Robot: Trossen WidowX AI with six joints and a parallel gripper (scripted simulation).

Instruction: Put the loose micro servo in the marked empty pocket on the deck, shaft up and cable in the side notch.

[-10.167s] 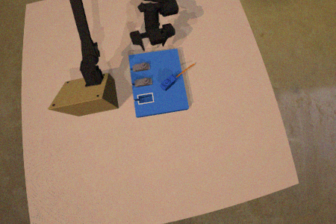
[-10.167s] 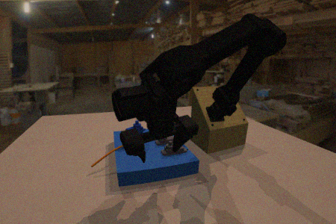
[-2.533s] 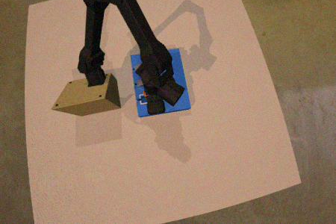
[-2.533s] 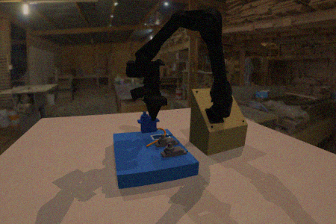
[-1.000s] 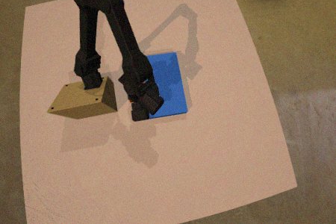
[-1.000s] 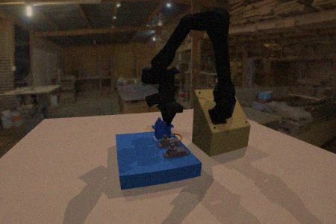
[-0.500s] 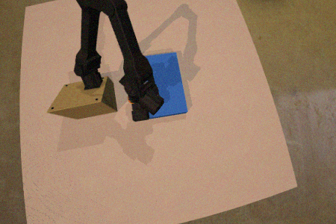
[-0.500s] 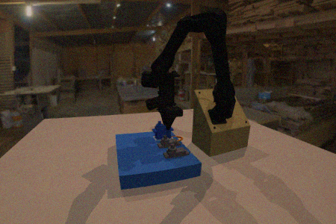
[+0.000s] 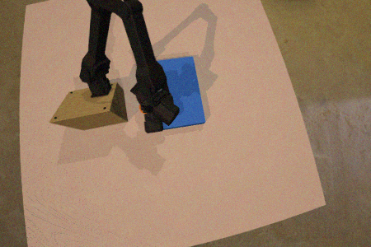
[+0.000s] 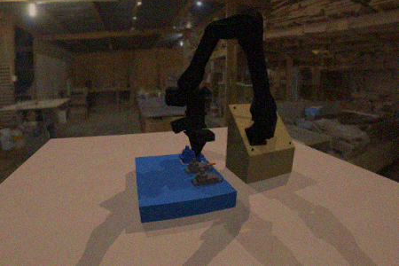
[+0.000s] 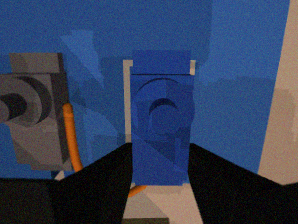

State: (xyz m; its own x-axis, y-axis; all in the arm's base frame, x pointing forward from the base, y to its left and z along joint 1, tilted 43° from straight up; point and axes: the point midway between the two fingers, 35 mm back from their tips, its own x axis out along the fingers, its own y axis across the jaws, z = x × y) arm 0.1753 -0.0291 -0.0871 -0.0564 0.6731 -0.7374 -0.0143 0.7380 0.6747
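Now: gripper tip 120 mm short of the blue deck, 80 mm to the right of it and 50 mm above it.
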